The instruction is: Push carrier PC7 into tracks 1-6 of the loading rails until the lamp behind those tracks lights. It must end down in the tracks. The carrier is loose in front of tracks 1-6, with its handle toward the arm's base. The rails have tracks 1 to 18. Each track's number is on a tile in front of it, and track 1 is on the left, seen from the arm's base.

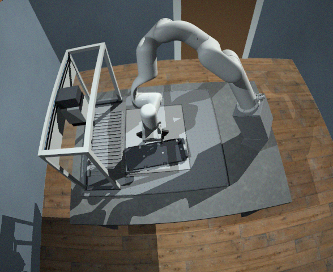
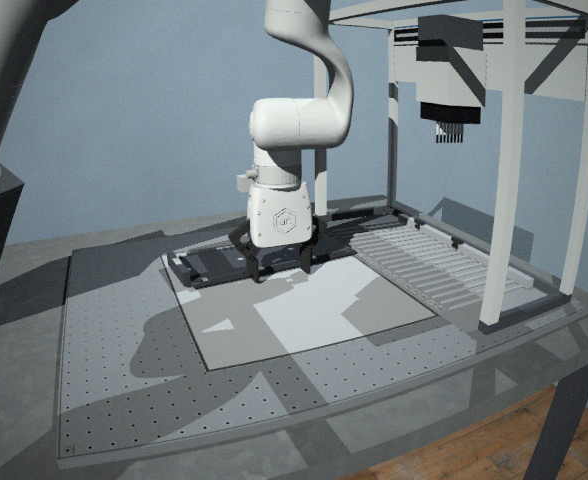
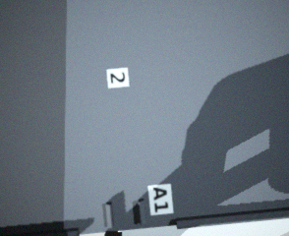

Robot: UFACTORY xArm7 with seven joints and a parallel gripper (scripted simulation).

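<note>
Now: the carrier PC7 1 cm behind my hand and 9 cm to the left of it. Also, from my hand: dark pipetting head: 34 cm ahead, 1 cm to the left, 33 cm above.
</note>
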